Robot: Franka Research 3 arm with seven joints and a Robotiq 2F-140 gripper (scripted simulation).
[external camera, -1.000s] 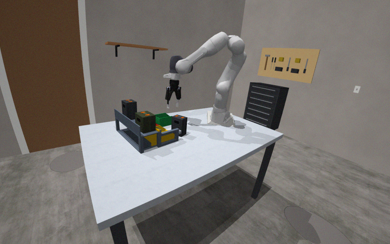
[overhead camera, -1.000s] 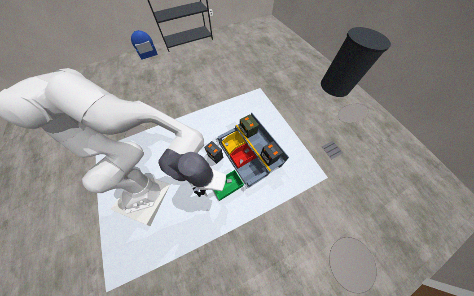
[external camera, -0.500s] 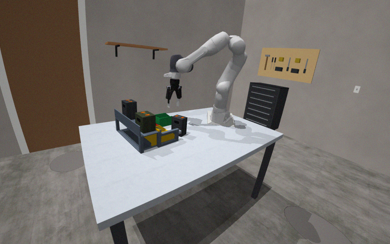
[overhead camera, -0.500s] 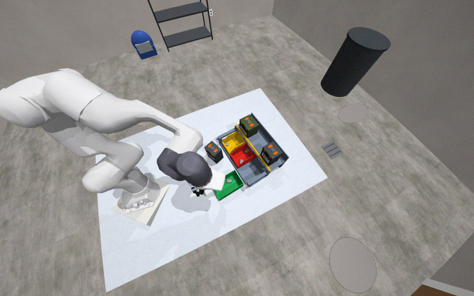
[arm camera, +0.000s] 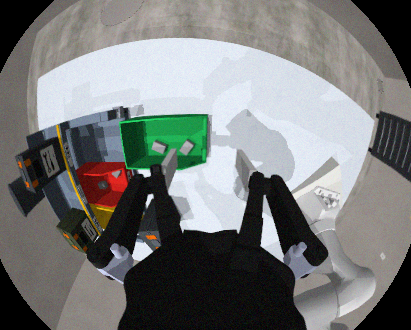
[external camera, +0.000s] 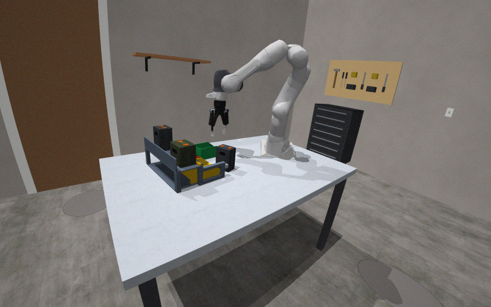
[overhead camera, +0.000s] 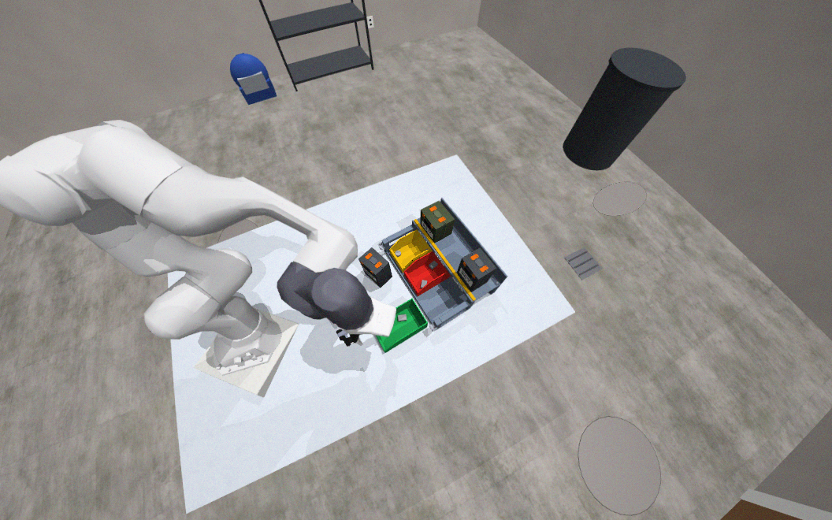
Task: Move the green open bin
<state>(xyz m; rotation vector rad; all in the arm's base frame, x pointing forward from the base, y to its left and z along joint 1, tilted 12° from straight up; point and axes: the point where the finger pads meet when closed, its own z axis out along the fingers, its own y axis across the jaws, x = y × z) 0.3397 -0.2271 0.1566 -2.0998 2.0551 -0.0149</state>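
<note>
Now: the green open bin 12 cm below my hand and 8 cm ahead of it. The rest, counted from my hand: red bin 28 cm ahead, 12 cm to the left, 11 cm below; black box 38 cm ahead, 1 cm to the left, 1 cm above; yellow bin 28 cm ahead, 23 cm to the left, 11 cm below.
</note>
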